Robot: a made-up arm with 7 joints. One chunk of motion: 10 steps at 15 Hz.
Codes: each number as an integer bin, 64 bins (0 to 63) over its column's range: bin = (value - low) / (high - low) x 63, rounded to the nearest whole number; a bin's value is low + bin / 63 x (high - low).
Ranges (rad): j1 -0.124..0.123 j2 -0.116..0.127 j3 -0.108..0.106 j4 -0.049..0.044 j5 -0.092..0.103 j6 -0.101..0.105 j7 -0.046..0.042
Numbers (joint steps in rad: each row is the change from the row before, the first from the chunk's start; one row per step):
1: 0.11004 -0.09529 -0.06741 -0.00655 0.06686 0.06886 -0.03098
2: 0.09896 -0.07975 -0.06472 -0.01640 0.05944 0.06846 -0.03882
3: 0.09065 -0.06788 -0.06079 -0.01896 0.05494 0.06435 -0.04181
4: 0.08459 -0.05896 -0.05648 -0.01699 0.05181 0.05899 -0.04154
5: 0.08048 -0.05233 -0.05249 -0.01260 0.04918 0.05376 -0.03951
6: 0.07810 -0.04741 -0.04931 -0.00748 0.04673 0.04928 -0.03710
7: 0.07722 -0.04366 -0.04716 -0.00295 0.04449 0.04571 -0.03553
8: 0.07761 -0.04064 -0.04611 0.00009 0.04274 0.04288 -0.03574
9: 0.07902 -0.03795 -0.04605 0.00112 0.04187 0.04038 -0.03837
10: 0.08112 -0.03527 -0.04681 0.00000 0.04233 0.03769 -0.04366
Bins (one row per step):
1: 60 5 12 29 51 52 11
2: 57 9 13 22 49 52 5
3: 55 12 14 20 47 51 3
4: 53 15 15 22 46 49 3
5: 52 17 16 25 46 47 5
6: 52 18 17 28 45 46 6
7: 51 19 18 31 44 45 7
8: 51 20 18 33 44 44 7
9: 52 20 18 34 43 43 5
10: 52 21 18 33 43 42 2

